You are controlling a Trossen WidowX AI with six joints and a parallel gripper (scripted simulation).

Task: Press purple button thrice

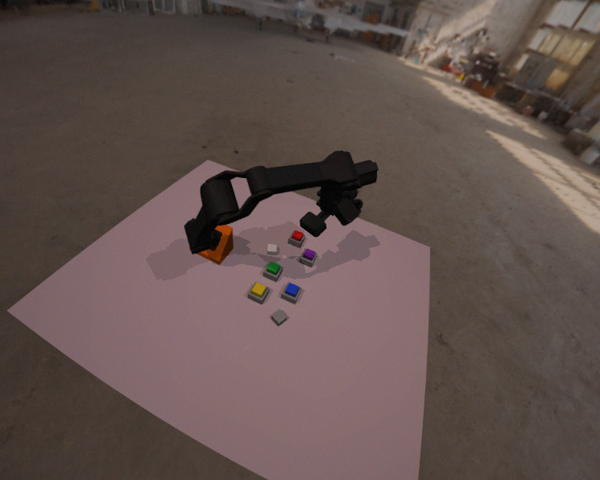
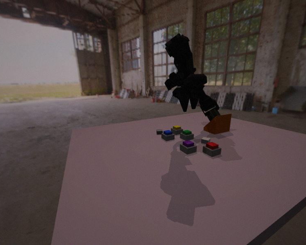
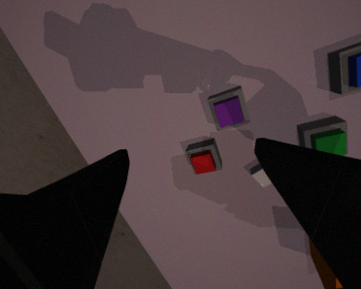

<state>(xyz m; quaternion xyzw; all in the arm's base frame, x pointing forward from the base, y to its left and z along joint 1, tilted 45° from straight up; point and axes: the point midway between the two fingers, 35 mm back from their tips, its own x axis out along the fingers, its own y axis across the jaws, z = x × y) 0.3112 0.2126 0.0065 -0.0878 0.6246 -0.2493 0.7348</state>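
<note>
Now: gripper tip 140 mm above the purple button, 20 mm to the left of it and 20 mm past it. Round my gripper tip: green button: 140 mm below, 130 mm to the right, 100 mm behind; blue button: 170 mm to the right, 140 mm below, 10 mm behind; red button: 140 mm below, 90 mm behind, 40 mm to the left.
</note>
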